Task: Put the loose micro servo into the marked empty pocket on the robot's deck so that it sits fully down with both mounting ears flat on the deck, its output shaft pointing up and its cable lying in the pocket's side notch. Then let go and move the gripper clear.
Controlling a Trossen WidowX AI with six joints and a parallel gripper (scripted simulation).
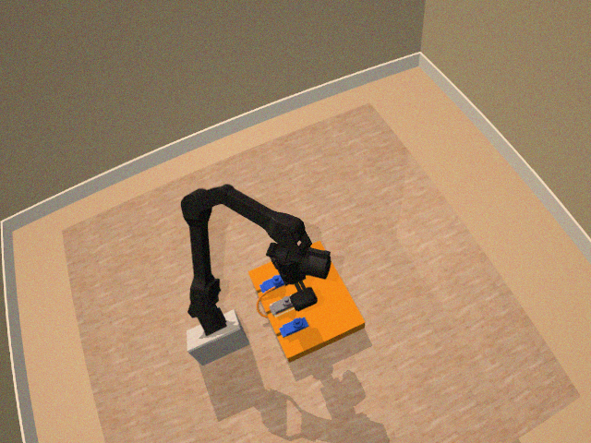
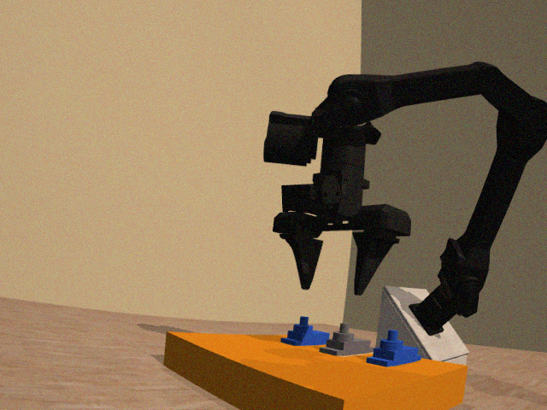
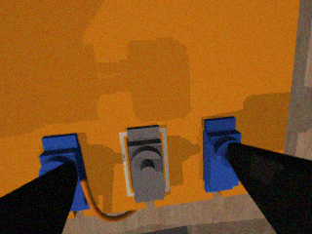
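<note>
Now: the orange deck 100 mm below my gripper tip and 60 mm ahead of it.
</note>
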